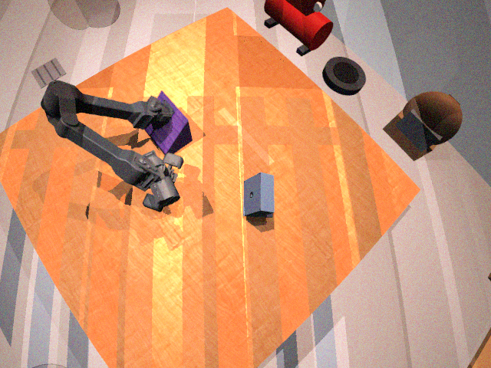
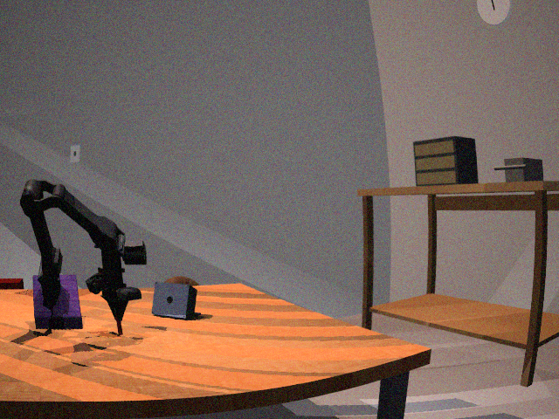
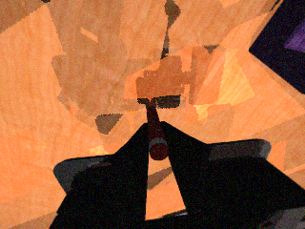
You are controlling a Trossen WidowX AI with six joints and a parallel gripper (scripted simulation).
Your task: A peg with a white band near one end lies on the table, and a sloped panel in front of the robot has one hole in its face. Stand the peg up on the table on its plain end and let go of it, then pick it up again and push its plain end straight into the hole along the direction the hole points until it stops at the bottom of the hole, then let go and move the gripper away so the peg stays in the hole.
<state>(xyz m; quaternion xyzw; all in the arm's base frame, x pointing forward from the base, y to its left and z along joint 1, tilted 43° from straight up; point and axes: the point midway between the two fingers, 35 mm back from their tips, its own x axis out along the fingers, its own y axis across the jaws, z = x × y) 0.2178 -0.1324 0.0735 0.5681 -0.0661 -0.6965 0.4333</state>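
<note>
Now: the grey-blue sloped panel 21 cm ahead of my gripper tip, 23 cm to the left of it and 1 cm above it. From my gripper tip the other things lie so: dark red peg 2 cm above.
</note>
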